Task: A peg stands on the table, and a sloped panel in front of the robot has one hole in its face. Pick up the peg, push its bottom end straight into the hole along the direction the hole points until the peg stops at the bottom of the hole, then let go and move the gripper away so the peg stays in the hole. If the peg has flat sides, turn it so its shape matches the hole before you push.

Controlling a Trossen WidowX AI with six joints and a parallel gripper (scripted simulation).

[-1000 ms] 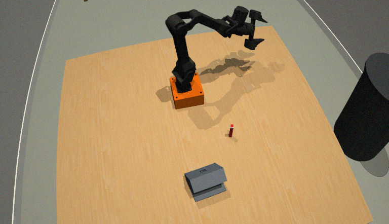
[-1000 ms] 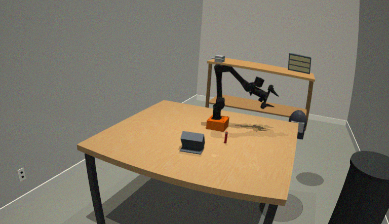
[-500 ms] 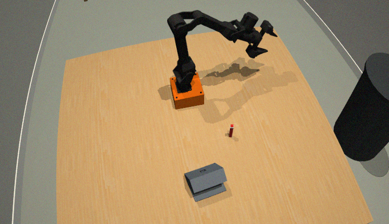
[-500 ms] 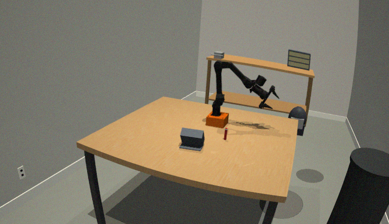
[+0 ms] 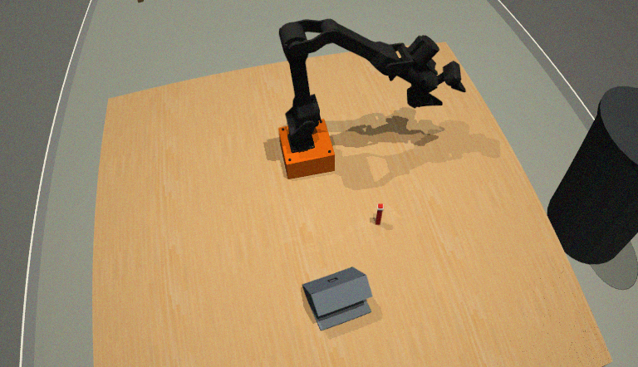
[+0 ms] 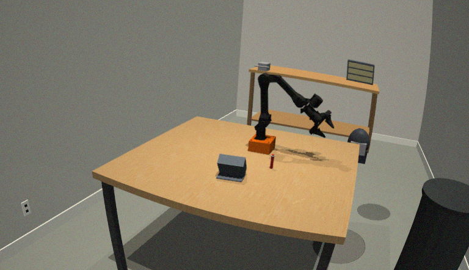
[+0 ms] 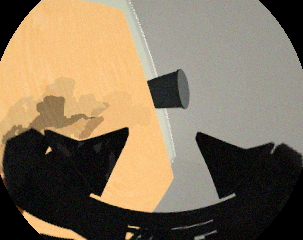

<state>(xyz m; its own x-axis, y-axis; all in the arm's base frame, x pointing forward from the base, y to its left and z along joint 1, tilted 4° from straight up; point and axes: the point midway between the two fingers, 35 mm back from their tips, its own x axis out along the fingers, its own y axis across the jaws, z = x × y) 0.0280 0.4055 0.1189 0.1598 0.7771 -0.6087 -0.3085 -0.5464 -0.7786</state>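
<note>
My gripper tip is 28 cm to the left of the red peg, 22 cm short of it and 13 cm above it. Also, from my gripper tip: grey sloped panel: 44 cm to the right, 41 cm ahead, 13 cm below.
</note>
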